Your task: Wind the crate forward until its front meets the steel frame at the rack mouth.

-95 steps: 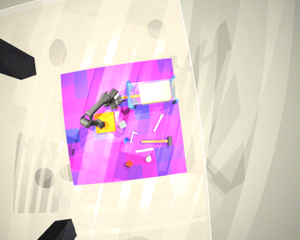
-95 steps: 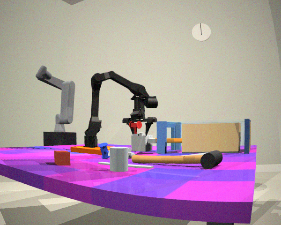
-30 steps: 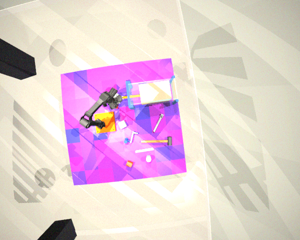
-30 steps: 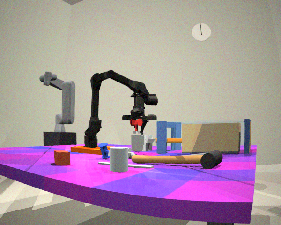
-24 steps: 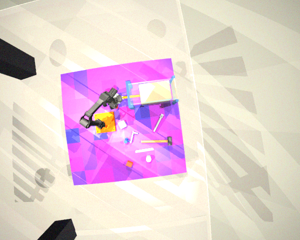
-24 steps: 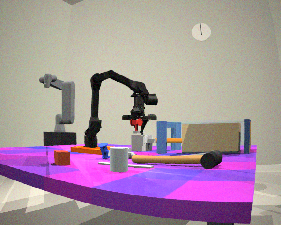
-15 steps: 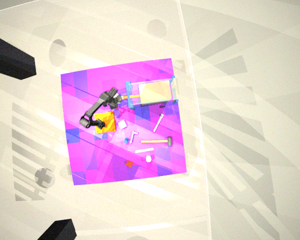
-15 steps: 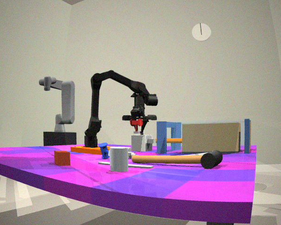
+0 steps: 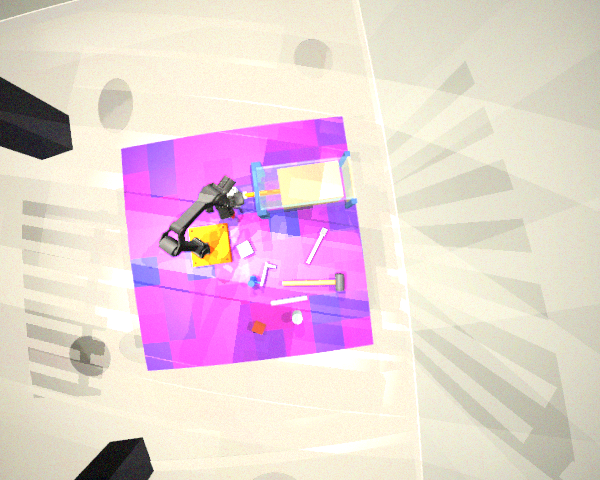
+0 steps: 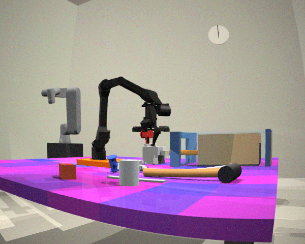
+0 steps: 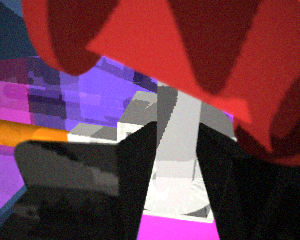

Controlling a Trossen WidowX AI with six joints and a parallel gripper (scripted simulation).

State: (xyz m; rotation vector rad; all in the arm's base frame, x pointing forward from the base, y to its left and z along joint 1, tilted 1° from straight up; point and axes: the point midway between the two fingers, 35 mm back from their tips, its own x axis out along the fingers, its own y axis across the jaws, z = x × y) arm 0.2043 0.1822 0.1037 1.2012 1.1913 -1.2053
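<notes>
Now: gripper tip 1 cm to the left of the red-knobbed winch handle and 1 cm below it. From my gripper tip the other things lie so: hand winch: 6 cm below, 4 cm to the left, 2 cm behind; red knob: 5 cm to the right, 4 cm above; blue frame: 16 cm ahead, 3 cm to the left, 1 cm above.
</notes>
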